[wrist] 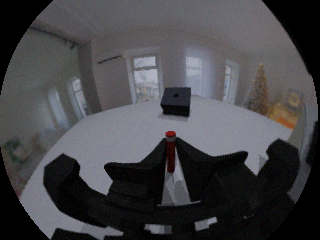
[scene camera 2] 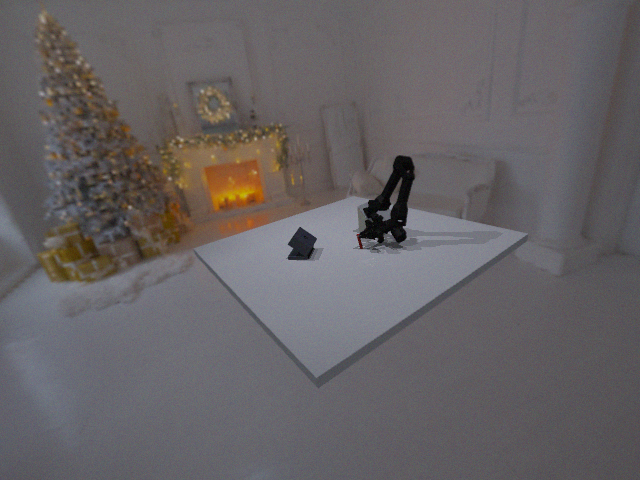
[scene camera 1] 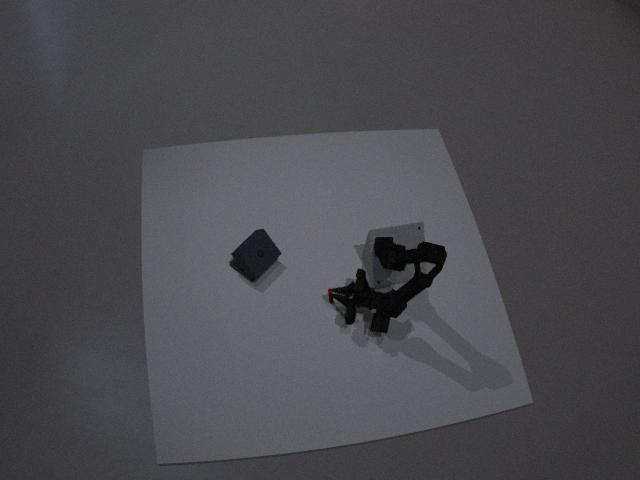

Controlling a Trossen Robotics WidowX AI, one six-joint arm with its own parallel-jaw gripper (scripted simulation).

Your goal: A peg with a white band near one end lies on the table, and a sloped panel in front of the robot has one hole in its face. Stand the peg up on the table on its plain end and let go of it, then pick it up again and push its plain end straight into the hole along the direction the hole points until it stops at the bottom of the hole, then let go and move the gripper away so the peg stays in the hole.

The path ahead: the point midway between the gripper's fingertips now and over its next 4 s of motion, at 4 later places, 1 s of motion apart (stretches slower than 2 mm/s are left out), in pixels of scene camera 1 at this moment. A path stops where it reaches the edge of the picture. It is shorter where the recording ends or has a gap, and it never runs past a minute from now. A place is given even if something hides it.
My gripper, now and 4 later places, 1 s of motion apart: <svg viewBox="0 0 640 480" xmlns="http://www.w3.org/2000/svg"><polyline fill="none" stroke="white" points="330,292 331,292 331,278 335,268 340,280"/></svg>
